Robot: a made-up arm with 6 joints.
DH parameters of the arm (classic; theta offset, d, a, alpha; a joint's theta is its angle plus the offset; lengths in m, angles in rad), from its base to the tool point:
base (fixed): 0.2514 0 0.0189 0
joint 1: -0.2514 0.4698 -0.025 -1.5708
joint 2: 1.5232 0 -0.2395 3.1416
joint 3: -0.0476 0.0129 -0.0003 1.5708
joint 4: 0 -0.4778 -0.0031 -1.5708
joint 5: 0 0.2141 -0.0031 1.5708
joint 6: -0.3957 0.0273 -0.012 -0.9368
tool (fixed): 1.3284 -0.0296 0 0
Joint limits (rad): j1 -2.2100..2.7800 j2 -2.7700..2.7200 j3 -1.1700..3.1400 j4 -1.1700..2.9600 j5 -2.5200..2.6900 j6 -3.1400..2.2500
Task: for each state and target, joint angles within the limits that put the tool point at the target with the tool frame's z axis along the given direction. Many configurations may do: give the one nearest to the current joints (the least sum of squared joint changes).
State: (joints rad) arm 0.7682 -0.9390 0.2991 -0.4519 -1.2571 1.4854
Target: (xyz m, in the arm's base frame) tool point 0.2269 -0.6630 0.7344 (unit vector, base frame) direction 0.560 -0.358 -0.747
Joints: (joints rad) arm 1.5800 -1.3488 1.3014 -0.0434 -0.7287 1.2646
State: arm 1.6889 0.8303 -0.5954 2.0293 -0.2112 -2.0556
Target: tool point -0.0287 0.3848 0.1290 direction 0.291 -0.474 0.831
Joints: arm 1.5174 0.9792 -0.6261 1.8335 -0.5649 -1.9292
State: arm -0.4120 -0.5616 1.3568 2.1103 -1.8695 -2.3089
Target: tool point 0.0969 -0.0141 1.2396 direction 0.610 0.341 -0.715
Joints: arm -0.5111 0.0211 0.9328 1.6686 -1.7503 -2.1463
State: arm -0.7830 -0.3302 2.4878 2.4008 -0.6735 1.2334
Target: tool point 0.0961 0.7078 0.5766 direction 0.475 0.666 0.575
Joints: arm -1.4337 -0.9080 2.1891 2.8148 -1.4118 1.5089
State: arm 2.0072 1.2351 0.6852 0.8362 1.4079 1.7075
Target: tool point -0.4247 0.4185 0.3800 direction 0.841 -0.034 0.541
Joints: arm 2.6729 0.8410 0.0649 0.7182 1.2817 1.7611
